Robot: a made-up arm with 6 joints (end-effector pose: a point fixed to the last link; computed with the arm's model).
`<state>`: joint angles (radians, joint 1 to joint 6).
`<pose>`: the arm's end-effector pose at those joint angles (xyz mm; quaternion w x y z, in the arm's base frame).
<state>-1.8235 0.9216 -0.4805 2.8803 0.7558 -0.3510</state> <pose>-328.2 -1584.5 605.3 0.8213 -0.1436 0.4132 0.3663</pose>
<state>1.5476 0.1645 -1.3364 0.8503 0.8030 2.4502</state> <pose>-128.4 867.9 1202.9 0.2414 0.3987 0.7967 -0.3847</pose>
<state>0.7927 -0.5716 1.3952 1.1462 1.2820 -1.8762</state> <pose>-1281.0 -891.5 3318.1 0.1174 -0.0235 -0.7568 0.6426</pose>
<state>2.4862 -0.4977 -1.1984 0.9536 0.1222 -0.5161</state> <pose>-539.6 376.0 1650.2 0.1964 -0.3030 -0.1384 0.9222</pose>
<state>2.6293 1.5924 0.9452 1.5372 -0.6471 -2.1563</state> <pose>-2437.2 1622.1 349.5 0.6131 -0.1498 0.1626 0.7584</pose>
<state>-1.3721 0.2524 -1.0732 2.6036 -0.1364 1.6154</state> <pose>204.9 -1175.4 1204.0 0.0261 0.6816 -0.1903 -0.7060</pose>
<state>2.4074 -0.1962 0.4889 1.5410 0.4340 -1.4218</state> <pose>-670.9 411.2 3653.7 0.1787 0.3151 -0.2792 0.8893</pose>
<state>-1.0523 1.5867 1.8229 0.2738 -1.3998 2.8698</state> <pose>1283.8 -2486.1 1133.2 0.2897 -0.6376 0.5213 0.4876</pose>
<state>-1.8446 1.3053 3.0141 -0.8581 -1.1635 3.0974</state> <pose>-158.4 -1507.7 2614.9 0.1625 0.8724 -0.4380 0.1436</pose>
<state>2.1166 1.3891 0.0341 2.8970 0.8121 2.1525</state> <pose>-1097.2 1642.0 -56.3 0.5699 -0.5334 0.6126 0.1243</pose>
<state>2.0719 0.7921 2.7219 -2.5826 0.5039 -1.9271</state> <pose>-290.5 594.4 3403.0 0.7469 0.0563 -0.6498 0.1298</pose>
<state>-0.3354 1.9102 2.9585 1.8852 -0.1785 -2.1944</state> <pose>1917.9 -735.3 1887.4 0.7965 0.0559 -0.5758 -0.1756</pose>
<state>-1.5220 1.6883 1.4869 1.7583 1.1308 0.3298</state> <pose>447.7 -2932.1 732.0 0.6042 -0.7781 0.1715 0.0130</pose>
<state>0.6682 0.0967 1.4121 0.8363 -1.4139 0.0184</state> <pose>622.6 167.9 3672.9 0.9845 -0.1459 -0.0260 -0.0939</pose>
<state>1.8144 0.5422 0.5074 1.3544 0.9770 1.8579</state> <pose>-798.0 2158.1 2592.4 0.0141 -0.1694 -0.9789 -0.1137</pose>
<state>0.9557 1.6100 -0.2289 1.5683 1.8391 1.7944</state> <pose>648.8 1523.3 -141.8 0.3064 -0.1123 -0.7156 0.6176</pose>
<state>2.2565 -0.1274 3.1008 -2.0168 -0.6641 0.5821</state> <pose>694.7 -1227.6 2119.2 0.5225 -0.5485 0.5914 -0.2763</pose>
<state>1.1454 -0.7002 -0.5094 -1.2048 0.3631 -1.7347</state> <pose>291.7 411.7 2725.1 0.0497 0.9108 0.3859 0.1380</pose>
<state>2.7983 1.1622 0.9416 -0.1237 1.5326 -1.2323</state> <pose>-2594.1 976.1 1921.7 0.1451 -0.6267 -0.3875 -0.6604</pose>
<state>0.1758 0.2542 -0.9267 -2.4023 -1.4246 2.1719</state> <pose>1324.0 510.3 1685.3 0.8546 0.3223 0.0468 0.4044</pose>
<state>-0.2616 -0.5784 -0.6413 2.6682 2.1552 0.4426</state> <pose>250.8 80.4 2239.8 0.1084 -0.4574 -0.3756 0.7987</pose>
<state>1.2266 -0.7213 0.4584 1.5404 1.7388 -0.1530</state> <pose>-564.8 -549.6 3278.3 0.0747 0.1041 0.9612 -0.2444</pose>
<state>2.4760 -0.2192 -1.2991 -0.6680 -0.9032 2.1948</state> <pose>-409.4 72.6 1400.5 0.4890 0.4114 0.1872 -0.7461</pose>
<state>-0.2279 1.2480 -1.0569 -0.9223 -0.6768 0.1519</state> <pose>775.3 34.4 436.5 0.1125 0.3661 0.8901 -0.2468</pose>
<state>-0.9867 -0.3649 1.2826 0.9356 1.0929 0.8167</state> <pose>-293.8 884.5 3749.8 0.2850 0.7660 0.4330 0.3801</pose>
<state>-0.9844 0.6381 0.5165 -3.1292 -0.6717 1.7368</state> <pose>1387.0 -2035.0 2587.7 0.7262 0.4190 -0.4856 -0.2477</pose>
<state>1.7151 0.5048 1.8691 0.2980 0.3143 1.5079</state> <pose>-153.1 900.9 3855.2 0.6456 -0.0033 -0.7553 -0.1130</pose>
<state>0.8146 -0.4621 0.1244 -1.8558 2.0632 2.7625</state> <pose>346.9 -47.0 3055.6 0.8232 -0.2532 0.3470 -0.3713</pose>
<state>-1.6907 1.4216 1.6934 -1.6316 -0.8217 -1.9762</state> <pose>-52.9 -2907.2 1792.3 0.0407 -0.9221 0.3720 -0.0987</pose>
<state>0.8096 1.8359 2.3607 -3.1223 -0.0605 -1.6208</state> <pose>1858.3 2012.2 1557.5 0.6703 -0.5445 -0.4988 0.0743</pose>
